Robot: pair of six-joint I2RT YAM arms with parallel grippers.
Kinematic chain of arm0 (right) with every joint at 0, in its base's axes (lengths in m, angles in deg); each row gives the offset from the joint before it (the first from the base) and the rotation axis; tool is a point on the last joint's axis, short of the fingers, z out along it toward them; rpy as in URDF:
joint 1: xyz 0 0 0.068 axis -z
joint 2: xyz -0.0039 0.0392 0.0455 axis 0.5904 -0.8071 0
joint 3: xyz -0.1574 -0.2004 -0.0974 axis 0.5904 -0.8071 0
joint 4: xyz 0.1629 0.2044 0.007 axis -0.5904 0.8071 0
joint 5: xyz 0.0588 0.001 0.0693 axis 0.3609 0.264 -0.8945
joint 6: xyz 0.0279 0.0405 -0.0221 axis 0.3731 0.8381 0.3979
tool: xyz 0 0 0 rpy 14.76 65.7 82.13
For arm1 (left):
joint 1: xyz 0 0 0.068 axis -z
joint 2: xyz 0.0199 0.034 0.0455 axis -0.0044 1 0
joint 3: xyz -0.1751 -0.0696 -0.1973 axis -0.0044 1 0
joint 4: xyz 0.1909 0.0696 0.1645 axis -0.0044 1 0
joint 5: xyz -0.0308 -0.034 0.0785 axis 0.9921 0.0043 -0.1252
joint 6: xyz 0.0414 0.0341 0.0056 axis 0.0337 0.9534 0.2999
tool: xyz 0 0 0 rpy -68.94 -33.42 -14
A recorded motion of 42 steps. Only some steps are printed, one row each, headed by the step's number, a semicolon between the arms.
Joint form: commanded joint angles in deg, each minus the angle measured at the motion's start. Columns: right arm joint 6, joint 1, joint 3, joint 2, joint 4, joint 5; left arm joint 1, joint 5, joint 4, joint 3, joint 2, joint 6.
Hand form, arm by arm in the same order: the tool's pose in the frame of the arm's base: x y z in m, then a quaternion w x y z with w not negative. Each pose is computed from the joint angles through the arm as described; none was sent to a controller.
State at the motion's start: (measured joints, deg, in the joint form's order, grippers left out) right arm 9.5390 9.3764 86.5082 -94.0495 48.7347 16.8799; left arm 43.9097 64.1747 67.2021 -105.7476 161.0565 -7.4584
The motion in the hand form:
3: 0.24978 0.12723 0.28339 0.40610 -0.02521 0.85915 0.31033; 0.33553 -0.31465 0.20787 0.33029 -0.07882 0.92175 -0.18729
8: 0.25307 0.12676 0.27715 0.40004 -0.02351 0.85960 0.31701; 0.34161 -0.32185 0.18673 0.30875 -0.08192 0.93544 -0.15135
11: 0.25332 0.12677 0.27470 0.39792 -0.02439 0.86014 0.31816; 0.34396 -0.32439 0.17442 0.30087 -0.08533 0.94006 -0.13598
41: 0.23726 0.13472 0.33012 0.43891 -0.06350 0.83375 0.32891; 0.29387 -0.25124 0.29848 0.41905 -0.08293 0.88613 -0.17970
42: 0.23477 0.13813 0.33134 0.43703 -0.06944 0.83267 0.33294; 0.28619 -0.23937 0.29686 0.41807 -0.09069 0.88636 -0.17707
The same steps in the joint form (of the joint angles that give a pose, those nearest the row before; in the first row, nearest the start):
3: 0.18 1.32 -1.44 1.30 -0.64 -1.64; 0.54 -5.36 8.03 -5.27 4.60 1.66
8: 0.57 1.84 -2.19 0.40 -2.04 -2.86; 0.74 -6.57 12.00 -8.65 9.11 0.95
11: 0.55 1.90 -2.57 0.22 -2.43 -3.16; 0.81 -7.24 12.92 -9.57 11.18 0.44
41: -1.79 -1.22 5.32 4.26 3.90 -1.81; -1.36 -11.39 10.81 3.98 -16.16 6.85
42: -1.71 -2.10 5.47 4.37 4.04 -1.80; -1.91 -11.48 10.58 7.36 -19.01 6.39

